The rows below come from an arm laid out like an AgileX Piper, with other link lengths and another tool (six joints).
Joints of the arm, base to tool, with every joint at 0 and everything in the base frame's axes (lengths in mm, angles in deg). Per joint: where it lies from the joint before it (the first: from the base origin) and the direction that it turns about. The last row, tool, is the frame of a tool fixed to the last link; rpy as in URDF.
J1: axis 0 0 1 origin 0.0 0.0 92.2
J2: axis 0 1 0 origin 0.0 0.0 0.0
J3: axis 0 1 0 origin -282.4 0.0 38.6
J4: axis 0.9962 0 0.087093 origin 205.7 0.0 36.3
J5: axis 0 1 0 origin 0.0 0.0 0.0
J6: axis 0.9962 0 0.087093 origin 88.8 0.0 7.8
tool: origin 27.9 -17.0 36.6 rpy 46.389 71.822 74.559
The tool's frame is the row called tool.
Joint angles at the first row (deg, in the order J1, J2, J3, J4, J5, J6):
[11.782 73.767 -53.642 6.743 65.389 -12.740]
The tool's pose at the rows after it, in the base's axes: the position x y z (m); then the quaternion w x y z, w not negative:
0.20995 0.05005 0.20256 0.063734 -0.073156 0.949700 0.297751
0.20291 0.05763 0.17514 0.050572 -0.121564 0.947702 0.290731
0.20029 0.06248 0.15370 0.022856 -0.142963 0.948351 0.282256
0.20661 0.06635 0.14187 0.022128 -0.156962 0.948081 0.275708
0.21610 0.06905 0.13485 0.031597 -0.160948 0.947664 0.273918
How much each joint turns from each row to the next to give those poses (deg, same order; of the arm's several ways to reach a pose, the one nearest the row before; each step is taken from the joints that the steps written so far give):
[1.254 0.001 6.413 -0.047 -7.012 -1.187]
[2.099 1.186 7.084 -0.016 -7.901 -4.497]
[1.442 2.989 3.384 -0.334 -3.734 -1.950]
[0.774 3.042 1.140 -0.608 -4.392 -0.753]
[0.121 2.739 0.013 -0.119 -3.884 -0.226]

